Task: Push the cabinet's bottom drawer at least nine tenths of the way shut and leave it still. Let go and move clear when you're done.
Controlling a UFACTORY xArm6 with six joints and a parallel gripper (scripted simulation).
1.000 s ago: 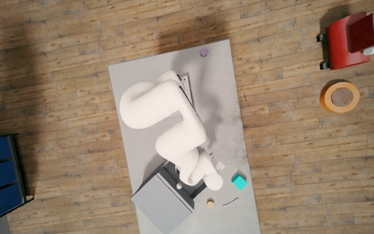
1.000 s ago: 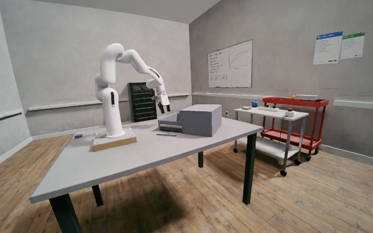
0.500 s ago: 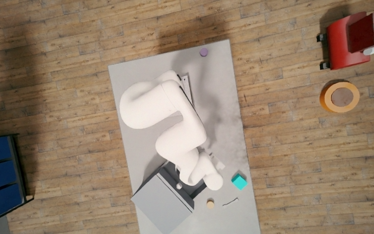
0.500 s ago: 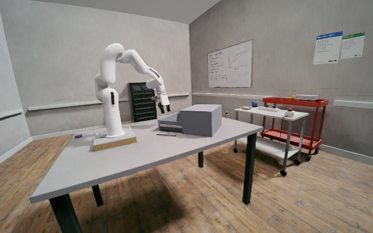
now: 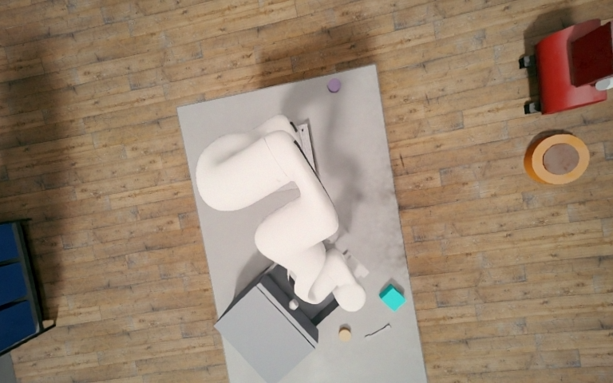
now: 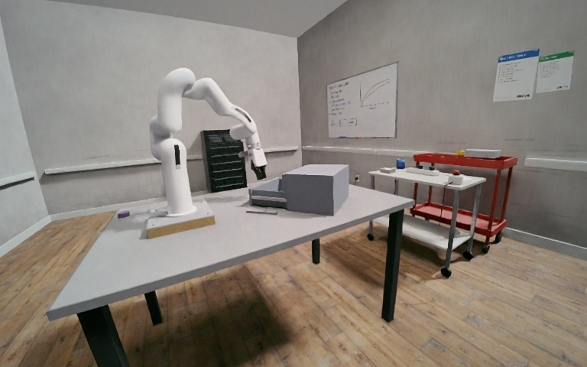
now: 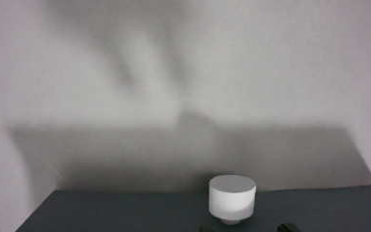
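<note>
Right now my hand is 80 mm short of the drawer, 100 mm to the left of it and 100 mm above it. The rest, counted from my hand: teal cube 200 mm ahead, 220 mm to the left, 110 mm below; thin grey strip 100 mm behind, 240 mm to the right, 120 mm below; grey cabinet 140 mm ahead, 190 mm to the right, 50 mm below.
</note>
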